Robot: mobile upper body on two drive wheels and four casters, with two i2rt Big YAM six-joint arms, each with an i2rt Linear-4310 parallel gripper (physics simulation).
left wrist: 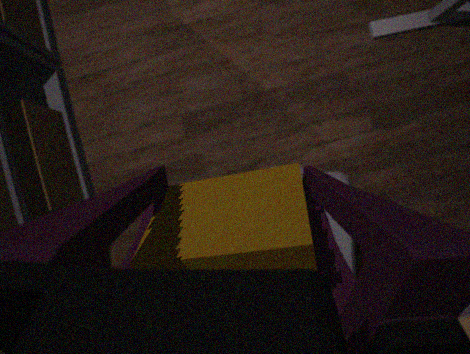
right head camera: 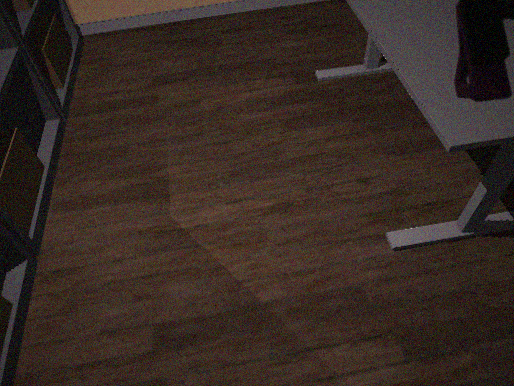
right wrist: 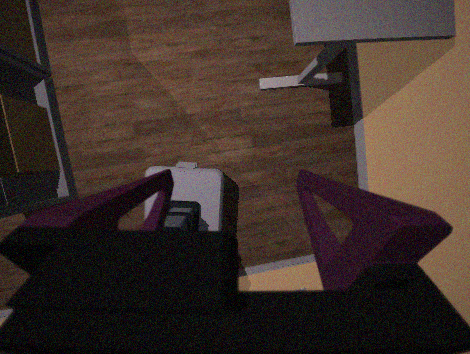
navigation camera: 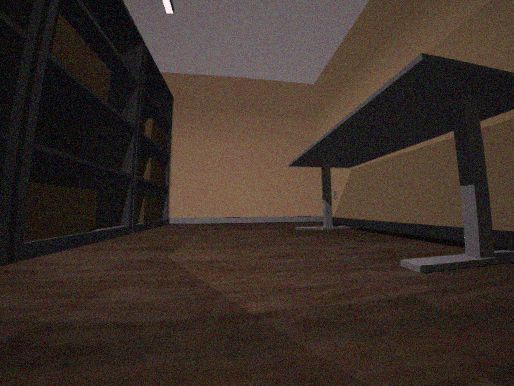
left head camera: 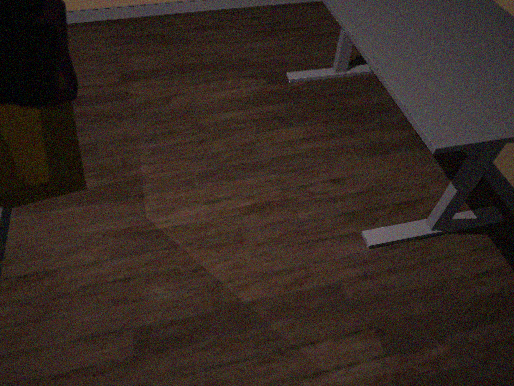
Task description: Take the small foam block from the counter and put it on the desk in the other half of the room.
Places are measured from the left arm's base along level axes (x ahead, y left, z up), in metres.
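Pixels of known places: left gripper, fingertip midpoint: point(left wrist: 234, 177) point(left head camera: 34, 89); right gripper, fingertip midpoint: point(right wrist: 235, 176).
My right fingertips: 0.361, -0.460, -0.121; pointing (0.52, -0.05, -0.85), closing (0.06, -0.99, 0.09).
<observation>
Behind a point stands the place of what it marks, as x, y, z.
The foam block point(left head camera: 25, 150) @[0.277, -0.028, -0.104] point(left wrist: 245, 215) @[0.342, -0.008, -0.086] is yellow and sits between the fingers of my left gripper point(left wrist: 234, 177) @[0.354, -0.005, -0.116], which is shut on it. In the left head view it hangs at the left edge, below the dark gripper. My right gripper point(right wrist: 235, 176) @[0.361, -0.460, -0.121] is open and empty; in the right head view, part of it shows in front of the desk top. The grey desk point(left head camera: 440, 65) @[1.284, -0.889, -0.690] point(right head camera: 425, 65) @[1.245, -0.751, -0.690] point(right wrist: 370, 20) @[1.000, -1.042, -0.690] point(navigation camera: 390, 115) @[1.233, -0.859, -0.715] stands at the right in the head and navigation views, apart from the block. The counter does not show.
A dark shelf rack point(right head camera: 56, 150) @[1.589, 0.961, -1.374] point(navigation camera: 137, 100) @[1.811, 1.006, -0.161] with brown boxes lines the left side. The desk's feet point(left head camera: 400, 232) point(right head camera: 425, 237) point(navigation camera: 445, 262) reach out over the wooden floor. A tan wall point(navigation camera: 240, 150) @[3.116, 0.224, -0.262] closes off the far end. My white base point(right wrist: 210, 185) @[0.216, -0.396, -1.150] shows in the right wrist view.
</observation>
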